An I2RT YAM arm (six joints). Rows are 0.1 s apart.
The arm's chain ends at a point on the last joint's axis. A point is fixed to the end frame.
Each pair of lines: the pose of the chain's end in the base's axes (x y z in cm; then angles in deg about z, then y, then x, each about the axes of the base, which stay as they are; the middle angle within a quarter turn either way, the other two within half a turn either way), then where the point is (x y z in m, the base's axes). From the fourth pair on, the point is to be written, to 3 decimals.
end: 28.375, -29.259, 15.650, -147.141, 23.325, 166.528
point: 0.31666 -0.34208 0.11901
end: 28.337, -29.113, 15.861, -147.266, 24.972, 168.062
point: 0.31773 -0.33937 0.12078
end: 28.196, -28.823, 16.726, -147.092, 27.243, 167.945
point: 0.31805 -0.33629 0.13085
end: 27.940, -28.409, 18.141, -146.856, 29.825, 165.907
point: 0.317 -0.333 0.148
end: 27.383, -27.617, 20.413, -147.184, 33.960, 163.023
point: 0.315 -0.326 0.176
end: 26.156, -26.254, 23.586, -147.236, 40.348, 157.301
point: 0.307 -0.313 0.218
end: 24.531, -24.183, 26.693, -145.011, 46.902, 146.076
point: 0.294 -0.293 0.263
